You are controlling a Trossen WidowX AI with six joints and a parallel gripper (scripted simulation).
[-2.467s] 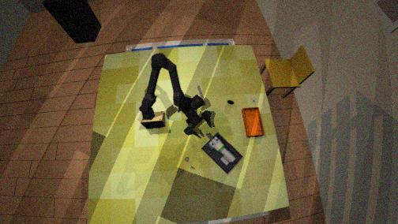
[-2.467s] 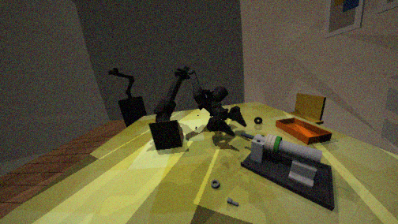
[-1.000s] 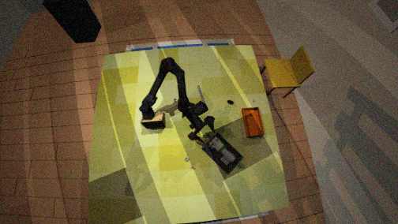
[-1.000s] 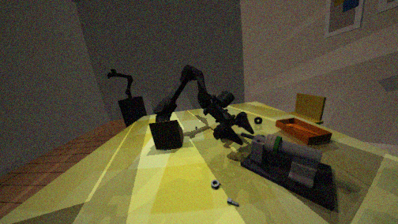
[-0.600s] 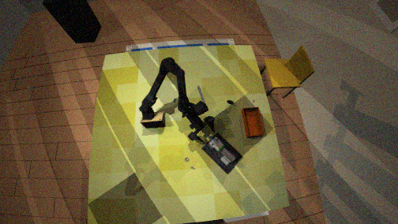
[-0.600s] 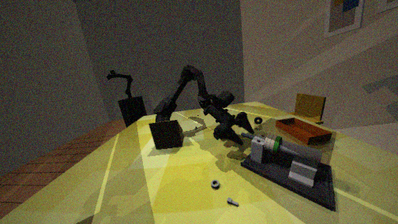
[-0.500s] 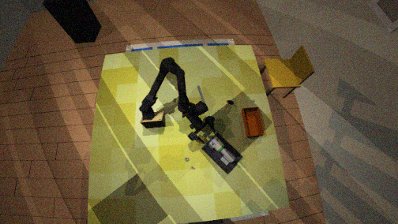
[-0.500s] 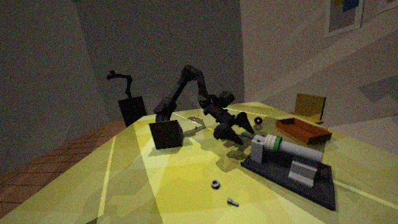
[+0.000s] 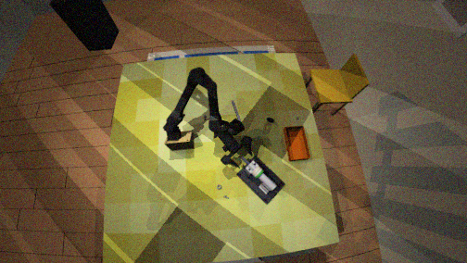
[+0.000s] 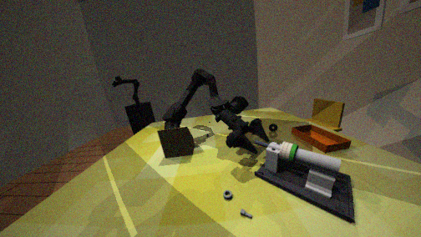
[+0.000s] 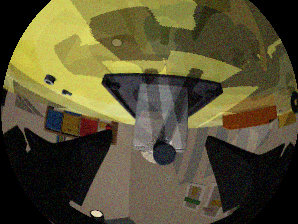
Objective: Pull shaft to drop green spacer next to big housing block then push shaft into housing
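Right now my gripper tip is 7 cm to the left of the green spacer, 7 cm short of it and 1 cm below it. Also, from my gripper tip: orange tray 31 cm ahead, 12 cm to the left, 6 cm below; then black ring 26 cm to the left, 16 cm ahead, 5 cm below.
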